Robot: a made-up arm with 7 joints.
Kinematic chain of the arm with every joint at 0, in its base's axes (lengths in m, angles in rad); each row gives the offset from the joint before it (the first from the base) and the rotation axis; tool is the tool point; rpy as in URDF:
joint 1: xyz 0 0 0.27 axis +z
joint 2: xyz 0 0 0 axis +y
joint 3: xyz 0 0 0.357 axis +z
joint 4: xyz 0.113 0 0 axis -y
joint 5: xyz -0.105 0 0.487 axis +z
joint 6: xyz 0 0 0 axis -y
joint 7: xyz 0.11 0 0 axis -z
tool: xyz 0 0 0 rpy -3.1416 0 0
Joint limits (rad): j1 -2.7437..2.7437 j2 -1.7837..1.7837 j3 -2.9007..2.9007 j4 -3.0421..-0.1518 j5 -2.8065..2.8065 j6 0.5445..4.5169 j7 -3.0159..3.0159
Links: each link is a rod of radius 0.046 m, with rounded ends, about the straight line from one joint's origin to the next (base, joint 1, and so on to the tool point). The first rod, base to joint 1, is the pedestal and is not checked.
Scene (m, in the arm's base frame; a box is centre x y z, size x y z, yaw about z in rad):
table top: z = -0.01
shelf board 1: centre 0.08 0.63 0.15 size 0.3 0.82 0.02 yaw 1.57
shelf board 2: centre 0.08 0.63 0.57 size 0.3 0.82 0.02 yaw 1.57
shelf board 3: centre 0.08 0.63 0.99 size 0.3 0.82 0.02 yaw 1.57
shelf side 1: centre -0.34 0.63 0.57 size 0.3 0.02 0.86 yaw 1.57
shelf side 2: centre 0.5 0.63 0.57 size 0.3 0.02 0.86 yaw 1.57
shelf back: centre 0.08 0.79 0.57 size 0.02 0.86 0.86 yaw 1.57
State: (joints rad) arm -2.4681 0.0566 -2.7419 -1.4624 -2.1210 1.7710 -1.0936
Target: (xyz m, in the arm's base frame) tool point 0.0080 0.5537 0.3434
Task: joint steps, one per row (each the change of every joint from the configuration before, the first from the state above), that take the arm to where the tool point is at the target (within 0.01 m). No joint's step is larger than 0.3 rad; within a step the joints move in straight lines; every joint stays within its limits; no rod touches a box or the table.
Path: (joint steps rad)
1: 0.1460 0.2705 -0.0397 -0.2141 -0.1516 -0.0349 0.1292
2: 0.1459 0.2706 -0.0397 -0.2141 -0.1516 -0.0348 0.1293
3: 0.1460 0.2705 -0.0397 -0.2141 -0.1516 -0.0349 0.1292
4: 0.1459 0.2705 -0.0397 -0.2142 -0.1516 -0.0349 0.1292
5: -0.0740 -0.0729 0.0530 -0.2057 0.1315 0.2513 -0.1723
6: -0.0740 -0.0730 0.0530 -0.2058 0.1315 0.2513 -0.1723
7: -0.0740 -0.0730 0.0531 -0.2058 0.1315 0.2513 -0.1723
8: -0.0470 -0.2252 0.0625 0.1703 0.0463 -0.1227 0.0000
9: -0.0470 -0.2252 0.0625 0.1703 0.0462 -0.1228 0.0000
10: -0.0470 -0.2251 0.0626 0.1703 0.0463 -0.1227 0.0000

